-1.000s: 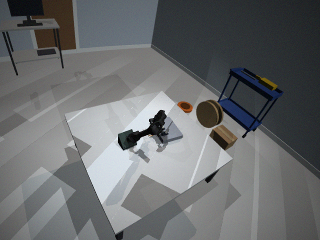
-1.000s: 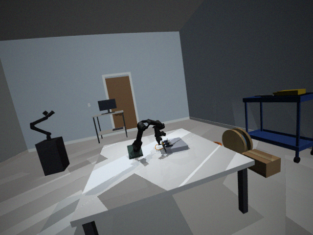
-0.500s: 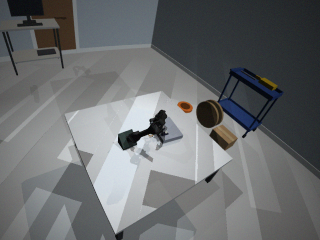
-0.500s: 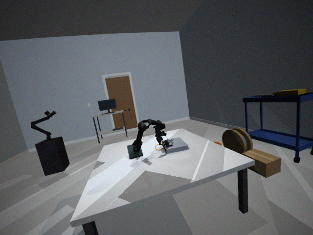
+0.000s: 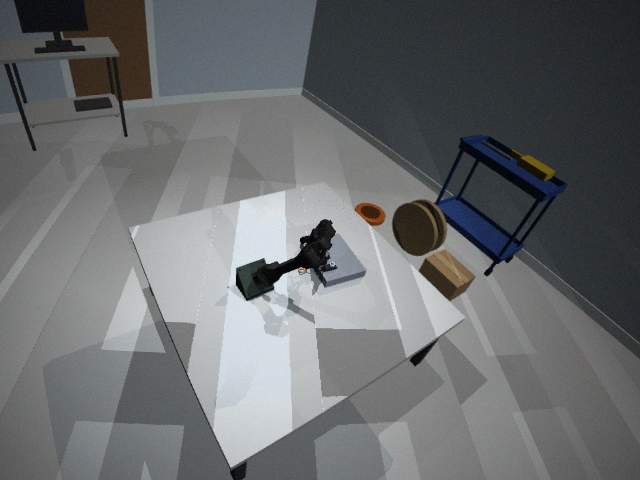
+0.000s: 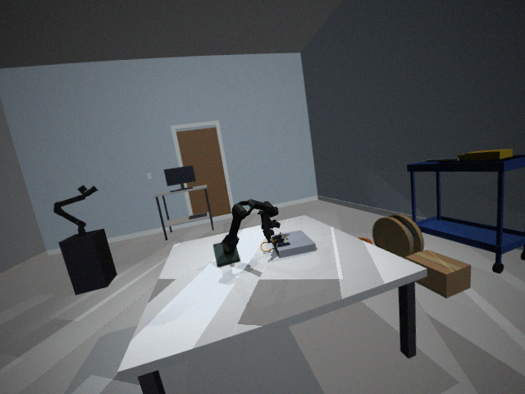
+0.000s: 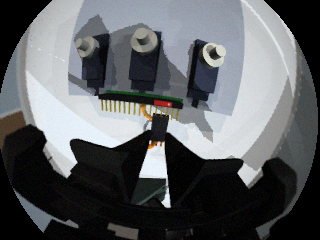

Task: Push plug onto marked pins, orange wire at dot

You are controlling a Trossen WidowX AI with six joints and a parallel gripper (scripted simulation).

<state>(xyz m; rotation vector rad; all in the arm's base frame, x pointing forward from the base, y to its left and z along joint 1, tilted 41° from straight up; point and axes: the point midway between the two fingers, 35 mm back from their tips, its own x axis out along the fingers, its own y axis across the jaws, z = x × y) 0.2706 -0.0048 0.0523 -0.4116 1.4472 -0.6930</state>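
Right now the red band is 40 mm ahead of my gripper tip and 10 mm to the right of it. Round my gripper tip: grey printed holder (200 mm ahead, 50 mm below, 10 mm to the right).
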